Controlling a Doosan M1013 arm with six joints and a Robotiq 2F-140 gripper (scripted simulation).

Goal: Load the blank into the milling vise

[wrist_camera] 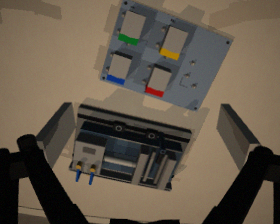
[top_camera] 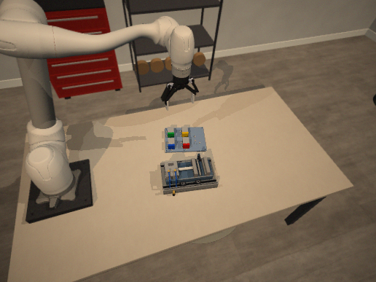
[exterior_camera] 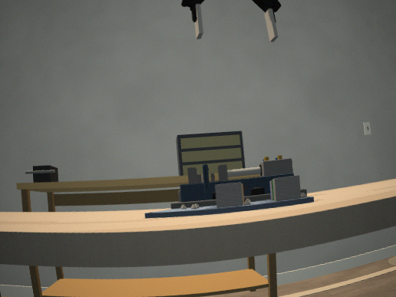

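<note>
The green-ended blank lies 29 cm below my hand, 5 cm to the left of it and 5 cm behind it. The rest, counted from my hand: red-ended blank (29 cm below, 5 cm to the right, 4 cm ahead); blue-ended blank (29 cm below, 5 cm behind, 4 cm to the right); yellow-ended blank (29 cm below, 5 cm ahead, 4 cm to the left).
</note>
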